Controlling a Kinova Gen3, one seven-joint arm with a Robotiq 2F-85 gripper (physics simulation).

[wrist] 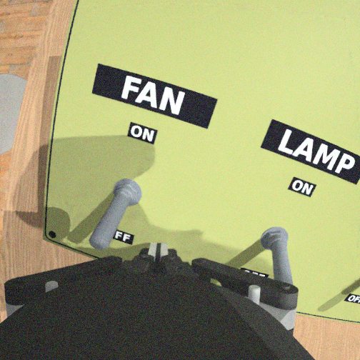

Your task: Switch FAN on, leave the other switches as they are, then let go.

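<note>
The FAN switch [111,218] is a grey lever on a yellow-green panel [225,55]. It tilts down toward its OFF label [124,237], away from its ON label [142,133]. The LAMP switch [280,255] also points toward its OFF label, which is partly hidden behind my gripper. My gripper [158,254] is shut with nothing between the fingers. Its tips show to the right of the FAN lever's lower end, apart from it in the view, and left of the LAMP lever. Their height above the panel is hard to tell.
A third OFF label [354,299] shows at the right edge, with a shadow beside it. The panel lies on a wooden surface [75,257]. A grey rounded object [10,112] is at the left edge.
</note>
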